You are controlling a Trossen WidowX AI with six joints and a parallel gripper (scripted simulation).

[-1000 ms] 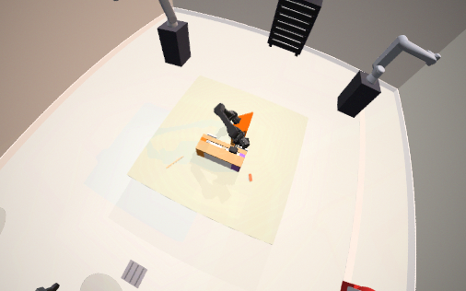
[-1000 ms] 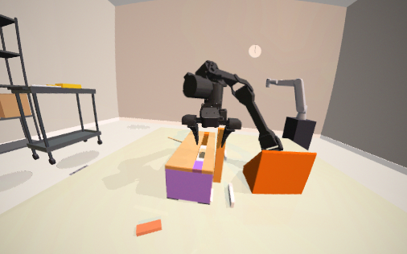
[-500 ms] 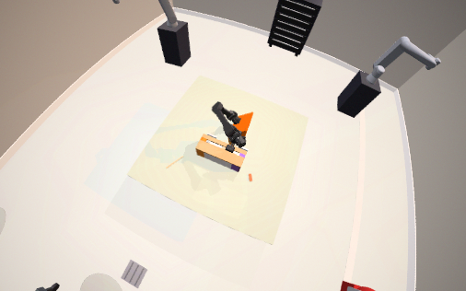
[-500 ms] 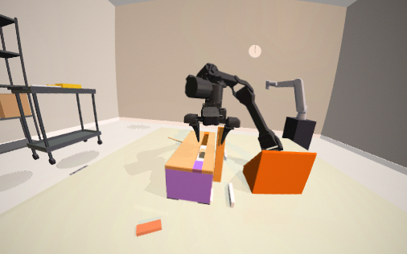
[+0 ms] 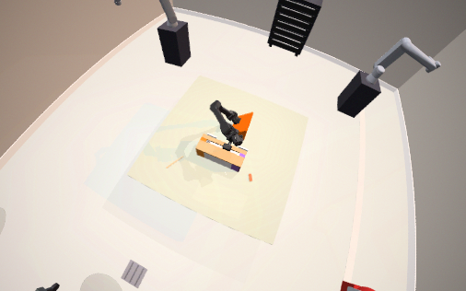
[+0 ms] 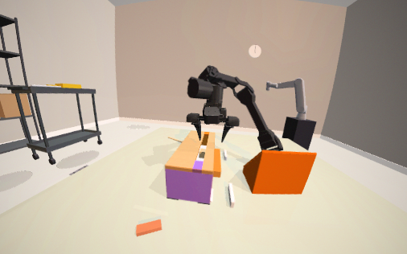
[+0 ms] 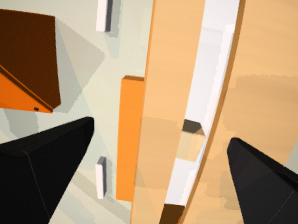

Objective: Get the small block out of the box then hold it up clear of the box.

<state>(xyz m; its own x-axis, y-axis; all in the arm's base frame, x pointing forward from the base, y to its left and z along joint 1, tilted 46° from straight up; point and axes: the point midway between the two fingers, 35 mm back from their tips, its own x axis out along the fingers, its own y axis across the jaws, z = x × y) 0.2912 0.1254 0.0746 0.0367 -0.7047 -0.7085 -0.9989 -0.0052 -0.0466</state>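
The box is 10 cm below my gripper tip, 5 cm to the right of it and 2 cm ahead of it. Also, from my gripper tip: tan block (8 cm below, 5 cm to the right, 3 cm ahead); flat orange piece (24 cm to the left, 16 cm below, 14 cm ahead); thin stick (39 cm to the right, 26 cm ahead, 16 cm below).
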